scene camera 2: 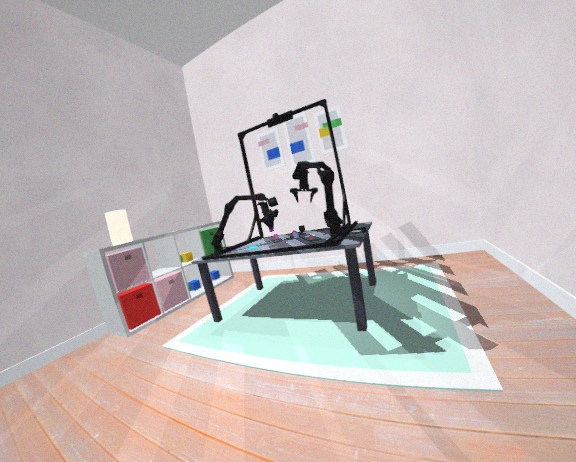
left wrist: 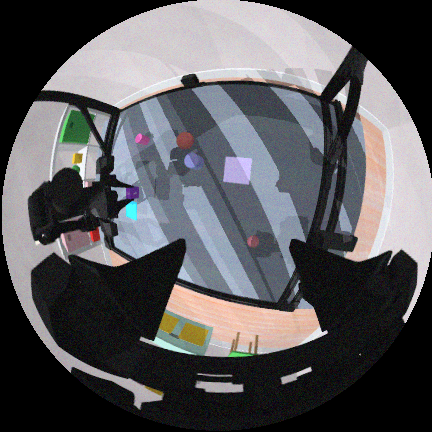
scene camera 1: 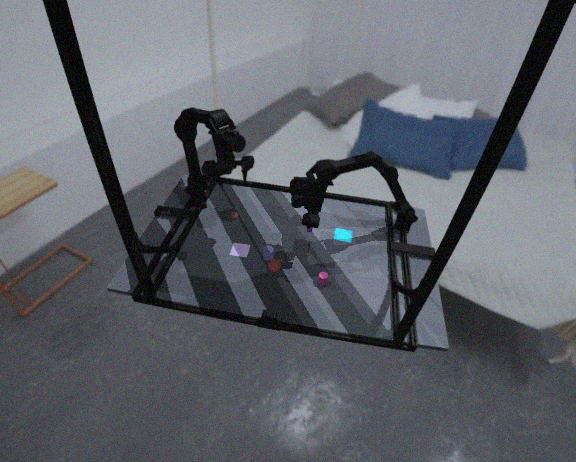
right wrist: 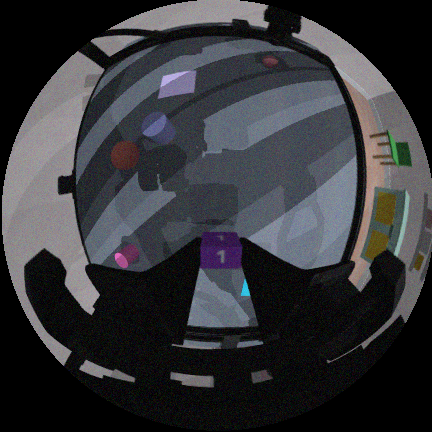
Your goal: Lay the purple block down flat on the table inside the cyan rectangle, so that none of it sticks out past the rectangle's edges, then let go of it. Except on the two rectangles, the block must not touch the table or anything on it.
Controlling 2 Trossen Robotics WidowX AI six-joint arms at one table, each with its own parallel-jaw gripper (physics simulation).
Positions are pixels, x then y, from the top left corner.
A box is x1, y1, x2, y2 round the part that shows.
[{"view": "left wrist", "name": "left gripper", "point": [239, 244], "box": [30, 238, 416, 429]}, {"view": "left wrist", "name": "right gripper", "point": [132, 192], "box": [78, 155, 133, 236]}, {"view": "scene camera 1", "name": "left gripper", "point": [233, 185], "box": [201, 149, 254, 186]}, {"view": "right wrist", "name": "right gripper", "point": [220, 241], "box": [24, 236, 404, 429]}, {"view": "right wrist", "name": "purple block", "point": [218, 249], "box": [200, 231, 241, 267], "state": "held by the right gripper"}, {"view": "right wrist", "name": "lavender cylinder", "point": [156, 126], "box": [141, 111, 174, 143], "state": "on the table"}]
